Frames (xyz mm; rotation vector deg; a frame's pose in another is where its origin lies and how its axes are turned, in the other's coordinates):
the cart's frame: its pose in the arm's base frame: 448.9 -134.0 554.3 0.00 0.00 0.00
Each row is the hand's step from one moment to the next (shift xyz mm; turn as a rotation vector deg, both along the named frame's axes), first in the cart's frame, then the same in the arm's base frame.
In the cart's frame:
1: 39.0 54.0 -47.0 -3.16 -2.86 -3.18
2: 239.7 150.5 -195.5 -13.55 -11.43 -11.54
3: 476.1 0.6 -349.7 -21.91 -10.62 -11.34
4: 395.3 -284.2 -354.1 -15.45 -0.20 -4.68
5: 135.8 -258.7 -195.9 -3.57 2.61 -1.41
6: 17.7 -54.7 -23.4 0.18 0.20 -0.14
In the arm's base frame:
1: 39.0 54.0 -47.0 -3.16 -2.86 -3.18
2: 239.7 150.5 -195.5 -13.55 -11.43 -11.54
3: 476.1 0.6 -349.7 -21.91 -10.62 -11.34
4: 395.3 -284.2 -354.1 -15.45 -0.20 -4.68
5: 135.8 -258.7 -195.9 -3.57 2.61 -1.41
6: 17.7 -54.7 -23.4 0.18 0.20 -0.14

